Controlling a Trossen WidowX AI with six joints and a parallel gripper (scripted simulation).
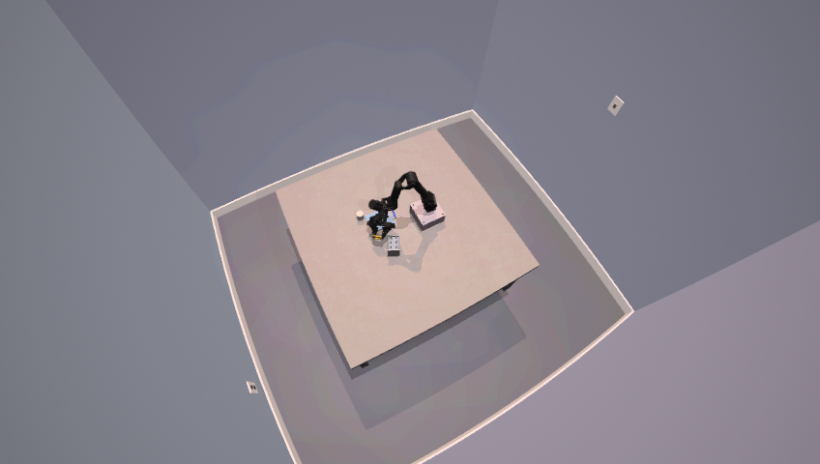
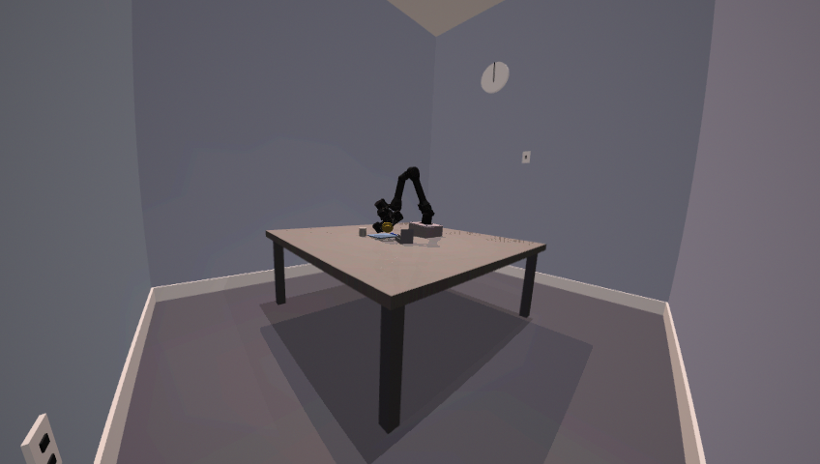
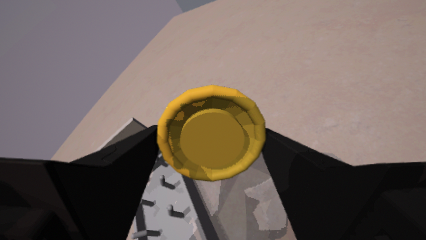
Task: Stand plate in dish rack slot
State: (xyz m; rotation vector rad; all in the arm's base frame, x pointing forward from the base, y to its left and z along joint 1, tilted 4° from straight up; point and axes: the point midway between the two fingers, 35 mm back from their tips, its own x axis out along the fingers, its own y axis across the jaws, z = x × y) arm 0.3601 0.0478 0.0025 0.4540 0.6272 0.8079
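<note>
Now: the grey dish rack 80 mm behind my gripper tip, 50 mm to the left of it and 50 mm below it. From my gripper tip the other things lie so: yellow plate: 10 mm to the right; small white cup: 30 mm ahead, 220 mm to the right, 50 mm below; blue spoon: 180 mm behind, 180 mm to the right, 70 mm below.
</note>
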